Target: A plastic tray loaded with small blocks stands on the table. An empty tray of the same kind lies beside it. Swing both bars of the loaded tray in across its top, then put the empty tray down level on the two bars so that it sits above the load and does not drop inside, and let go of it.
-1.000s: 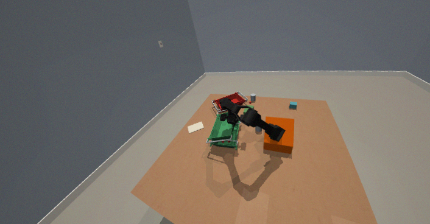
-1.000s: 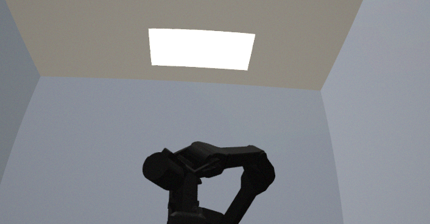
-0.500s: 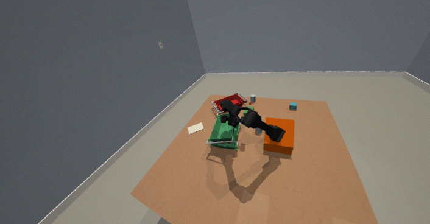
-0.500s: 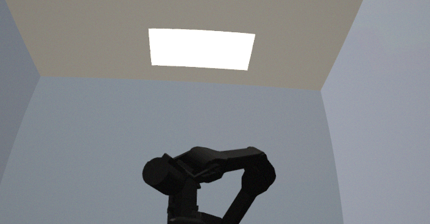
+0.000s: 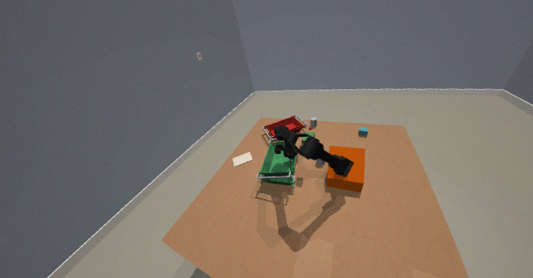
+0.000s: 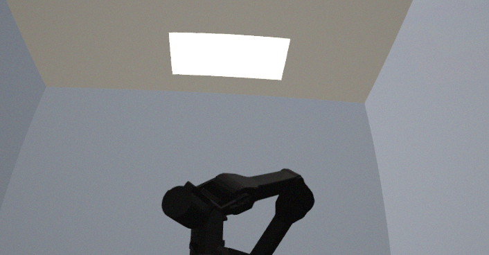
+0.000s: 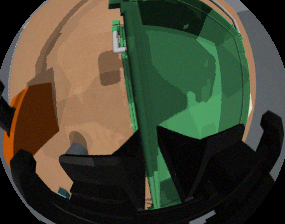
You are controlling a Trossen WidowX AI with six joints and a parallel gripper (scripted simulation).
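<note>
My gripper tip is now 8 cm short of the green tray, 2 cm to the right of it and 2 cm below it. From my gripper tip the other things lie so: white card 42 cm ahead, 2 cm to the left, 10 cm below; then green block 1 cm behind, 34 cm to the right, 9 cm below; then cube 41 cm behind, 51 cm to the right, 8 cm below.
</note>
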